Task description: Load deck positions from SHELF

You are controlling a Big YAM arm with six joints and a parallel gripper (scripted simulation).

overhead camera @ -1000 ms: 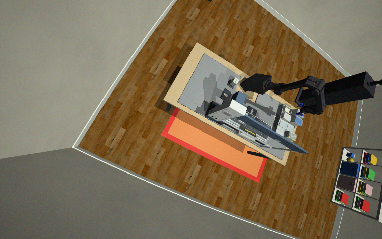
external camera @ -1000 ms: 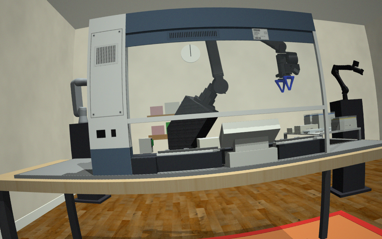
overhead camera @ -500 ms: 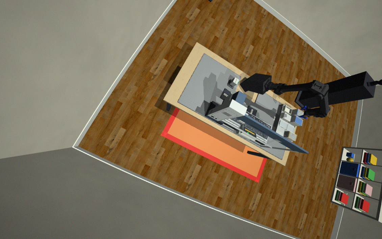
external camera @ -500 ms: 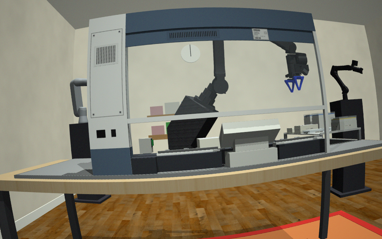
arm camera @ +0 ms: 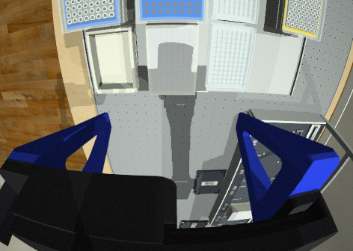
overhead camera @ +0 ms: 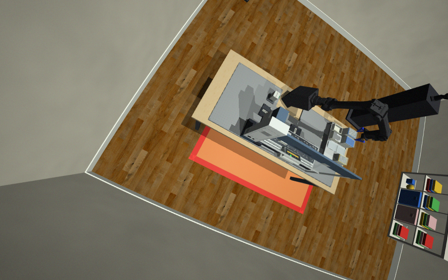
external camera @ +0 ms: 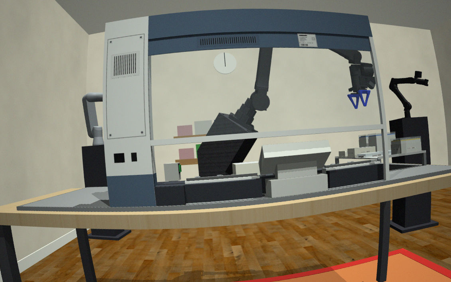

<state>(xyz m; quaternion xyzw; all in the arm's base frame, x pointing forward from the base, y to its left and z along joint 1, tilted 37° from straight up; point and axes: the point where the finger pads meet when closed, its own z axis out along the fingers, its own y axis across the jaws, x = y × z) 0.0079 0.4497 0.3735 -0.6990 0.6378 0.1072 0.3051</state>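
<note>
The blue tip rack is 170 mm below my hand, 120 mm behind it and 90 mm to the left of it. From my hand the other things lie so: shelf label 300 mm below, 100 mm to the right, 70 mm ahead; pale reservoir 230 mm below, 110 mm behind, 30 mm to the right; shelf 240 mm below, 60 mm to the left, 40 mm ahead.
</note>
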